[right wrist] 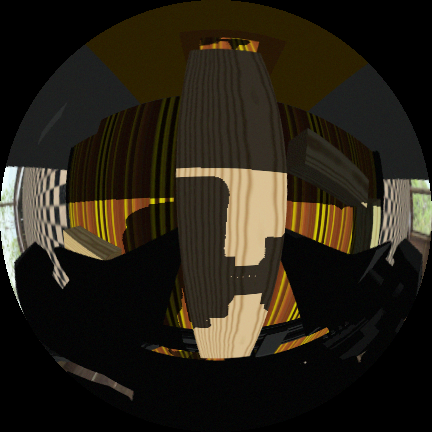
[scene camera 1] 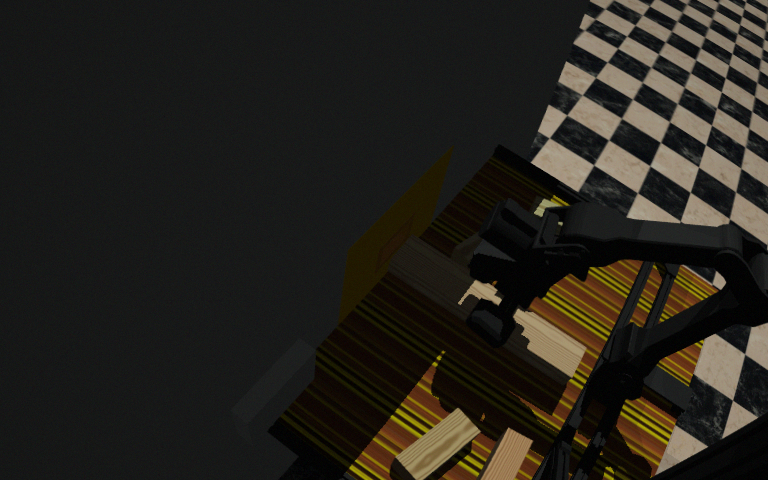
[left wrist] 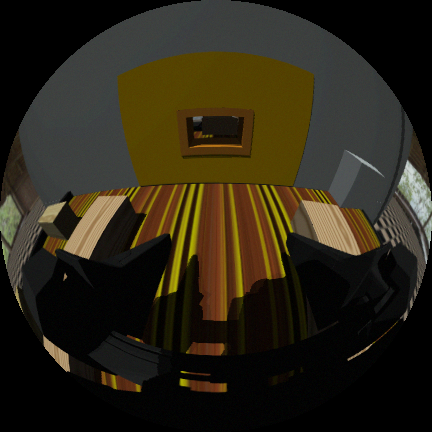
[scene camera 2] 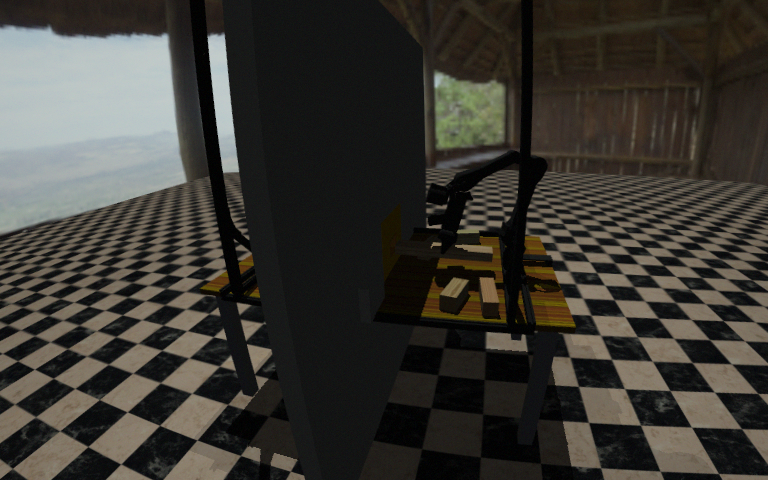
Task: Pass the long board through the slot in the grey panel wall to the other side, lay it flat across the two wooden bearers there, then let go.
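Places are measured from the left arm's base along level axes (x right, y ahead, z up), in centimetres.
Pixels of known places: left gripper, fingertip midpoint: (left wrist: 230,239); right gripper, fingertip midpoint: (right wrist: 230,232) (scene camera 2: 442,250); right arm's base at its link origin: (scene camera 1: 608,389).
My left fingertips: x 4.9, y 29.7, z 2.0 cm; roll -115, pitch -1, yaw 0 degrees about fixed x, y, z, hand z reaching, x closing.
Behind a point stands the place of what it marks.
The long wooden board (scene camera 1: 549,340) @(y 77.6, x 3.1, z 6.8 cm) (scene camera 2: 474,250) @(y 77.4, x 5.3, z 6.8 cm) (right wrist: 245,201) @(y 64.2, x 3.2, z 7.3 cm) is held level above the striped table (scene camera 1: 373,343) @(y 54.6, x 16.2, z -1.9 cm), pointing at the slot. My right gripper (scene camera 1: 498,305) @(y 66.4, x 3.8, z 5.6 cm) (scene camera 2: 445,240) @(y 66.4, x 3.8, z 5.6 cm) (right wrist: 230,232) @(y 66.4, x 3.8, z 5.6 cm) is shut on it near its middle. The board's far end sits at the slot's mouth in the yellow panel (scene camera 1: 420,200) @(y 48.3, x -2.4, z 11.9 cm) (scene camera 2: 392,229) @(y 48.3, x 3.4, z 12.4 cm) (right wrist: 132,60) @(y 48.3, x 14.1, z 7.7 cm) of the grey wall (scene camera 1: 263,143) @(y 48.3, x 32.3, z 48.5 cm) (scene camera 2: 334,167) @(y 48.3, x 50.4, z 41.3 cm). In the left wrist view the slot frame (left wrist: 216,151) @(y 43.1, x 3.8, z 3.6 cm) shows the dark board end (left wrist: 219,125) @(y 49.9, x 4.3, z 6.3 cm) inside. My left gripper (left wrist: 230,239) @(y 29.7, x 4.9, z 2.0 cm) is open and empty, between the two wooden bearers (left wrist: 96,221) @(y 31.2, x -9.4, z 1.9 cm) (left wrist: 328,225) @(y 30.9, x 15.3, z 1.9 cm).
Two loose wooden blocks (scene camera 1: 436,440) @(y 71.8, x 25.6, z 2.8 cm) (scene camera 1: 508,454) @(y 81.9, x 21.1, z 2.5 cm) (scene camera 2: 454,294) @(y 72.8, x 30.4, z 2.8 cm) (scene camera 2: 489,296) @(y 82.7, x 29.6, z 2.5 cm) lie on the right arm's side, and another (right wrist: 326,165) @(y 59.7, x -7.4, z 3.1 cm) lies beside the board. A small pale block (left wrist: 54,219) @(y 30.5, x -22.1, z 2.6 cm) sits by the left bearer. A grey block (scene camera 1: 273,381) @(y 49.8, x 34.5, z 8.1 cm) (left wrist: 354,177) @(y 38.4, x 27.0, z 4.8 cm) juts from the wall.
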